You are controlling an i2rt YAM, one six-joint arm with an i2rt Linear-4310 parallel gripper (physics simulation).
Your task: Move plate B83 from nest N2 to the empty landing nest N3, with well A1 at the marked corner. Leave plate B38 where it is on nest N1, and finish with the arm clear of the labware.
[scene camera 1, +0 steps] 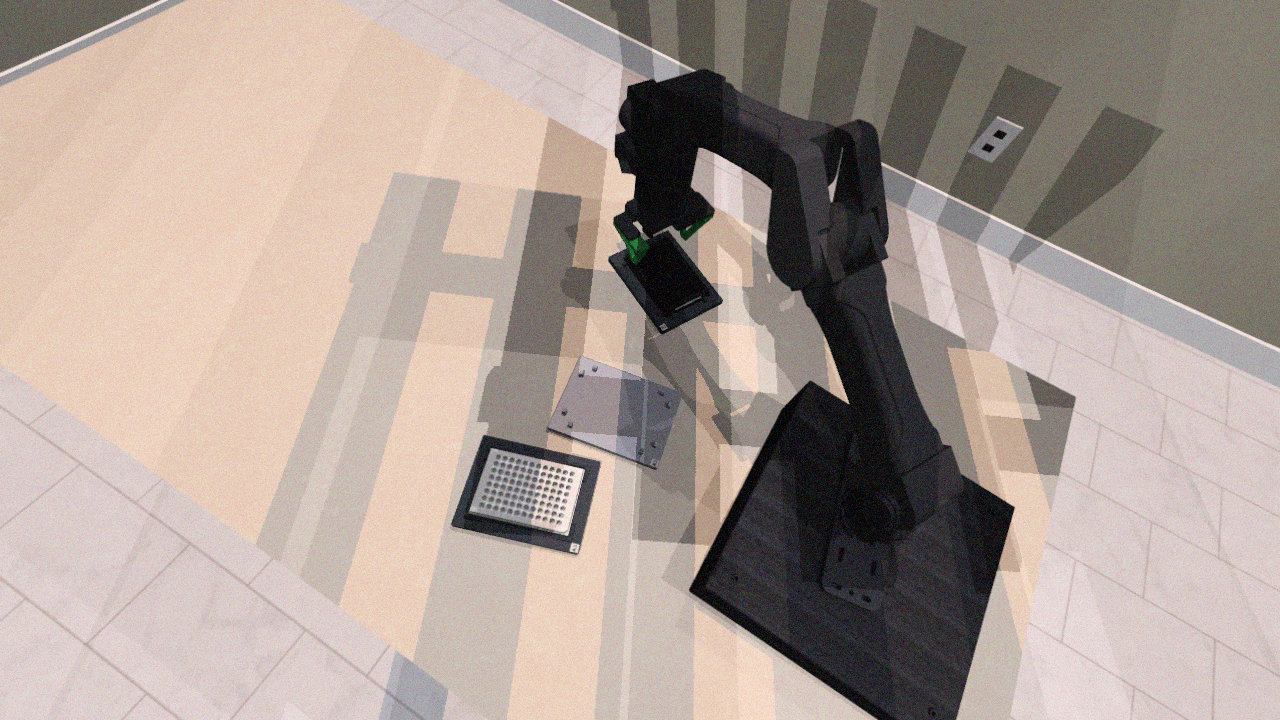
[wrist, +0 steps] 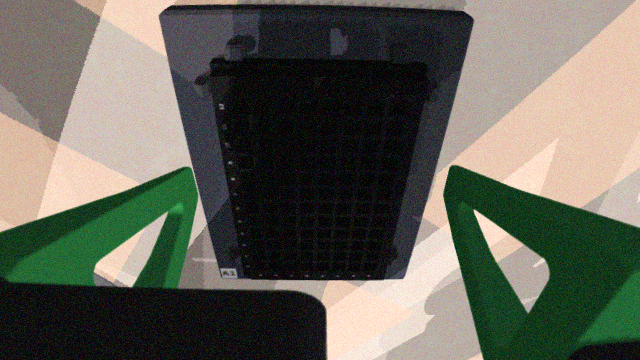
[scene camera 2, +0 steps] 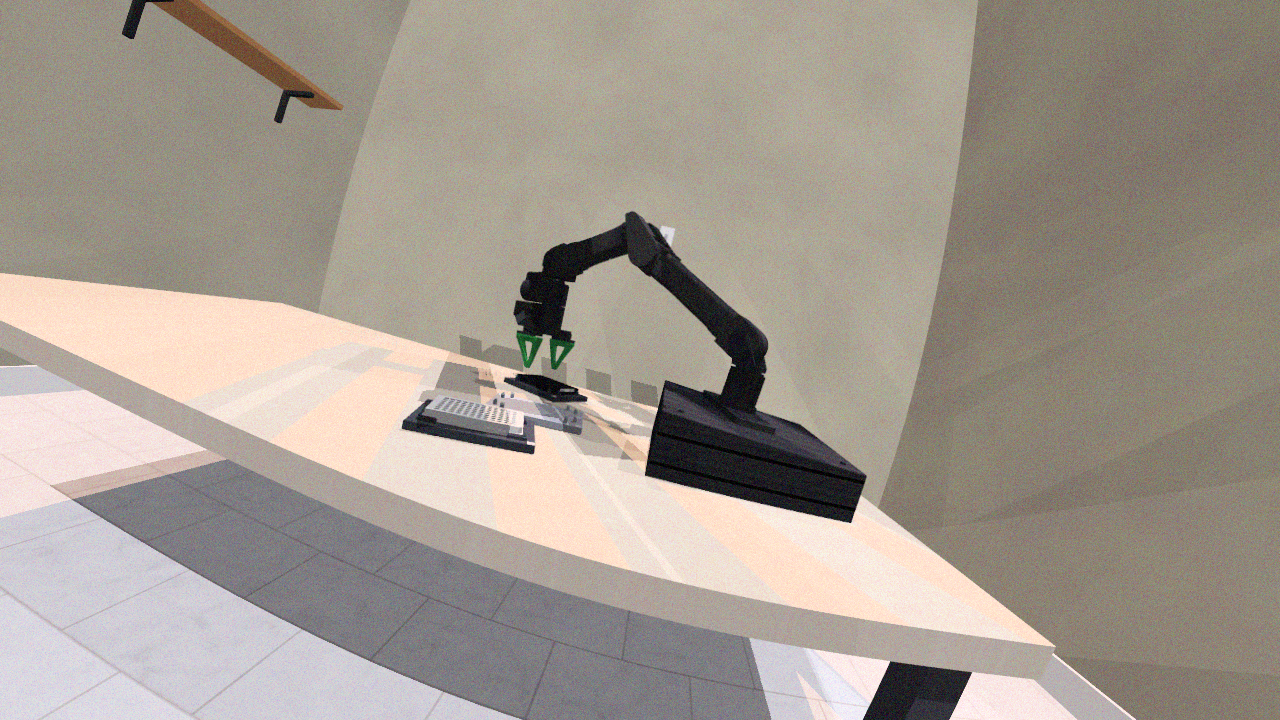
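Observation:
A black plate sits on a dark nest. The nest's A1 label is at the lower left in the wrist view. A white plate sits on another dark nest. A grey nest with small pegs is empty between them, with a small corner mark. No plate or nest ID is readable. My gripper is open and empty above the black plate, its green fingers spread wider than the plate.
The arm's black base block stands on the table, to the right of the nests in both scene views. Striped shadows cross the table. A wall shelf is high at the left in scene camera 2.

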